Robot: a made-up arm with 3 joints. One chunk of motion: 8 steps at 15 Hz.
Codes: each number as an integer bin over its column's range. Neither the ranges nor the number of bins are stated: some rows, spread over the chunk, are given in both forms.
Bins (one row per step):
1: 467 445 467
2: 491 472 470
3: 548 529 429
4: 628 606 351
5: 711 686 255
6: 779 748 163
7: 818 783 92
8: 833 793 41
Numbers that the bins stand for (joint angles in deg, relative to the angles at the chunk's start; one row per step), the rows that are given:
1: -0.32 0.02 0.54
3: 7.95 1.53 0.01
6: 31.54 5.48 -3.72
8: 37.05 6.29 -5.43
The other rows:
2: 2.13 0.50 0.59
4: 16.12 2.92 -1.08
5: 24.59 4.36 -2.43
7: 35.52 6.11 -4.71

